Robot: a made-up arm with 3 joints.
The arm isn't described. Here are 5 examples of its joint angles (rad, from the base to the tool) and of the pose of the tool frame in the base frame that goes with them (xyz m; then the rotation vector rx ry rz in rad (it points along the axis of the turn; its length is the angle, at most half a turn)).
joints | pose
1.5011 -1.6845 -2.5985 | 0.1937 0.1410 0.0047 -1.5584 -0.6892 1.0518
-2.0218 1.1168 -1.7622 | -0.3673 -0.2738 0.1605 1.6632 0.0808 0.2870
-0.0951 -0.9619 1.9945 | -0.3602 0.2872 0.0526 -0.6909 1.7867 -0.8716
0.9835 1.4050 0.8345 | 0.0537 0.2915 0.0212 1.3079 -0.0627 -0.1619
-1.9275 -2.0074 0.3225 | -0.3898 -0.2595 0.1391 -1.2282 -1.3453 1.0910
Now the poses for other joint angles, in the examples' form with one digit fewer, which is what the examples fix.
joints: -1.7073 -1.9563 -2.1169
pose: -0.488 -0.208 0.130 -0.512 1.784 -1.812
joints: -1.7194 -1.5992 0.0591
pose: -0.442 -0.199 0.130 -1.000 -1.072 1.376
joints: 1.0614 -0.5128 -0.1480
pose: 0.072 0.237 0.003 -0.672 0.004 -1.014
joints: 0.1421 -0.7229 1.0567
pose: -0.265 0.312 0.025 -0.596 1.037 -0.518
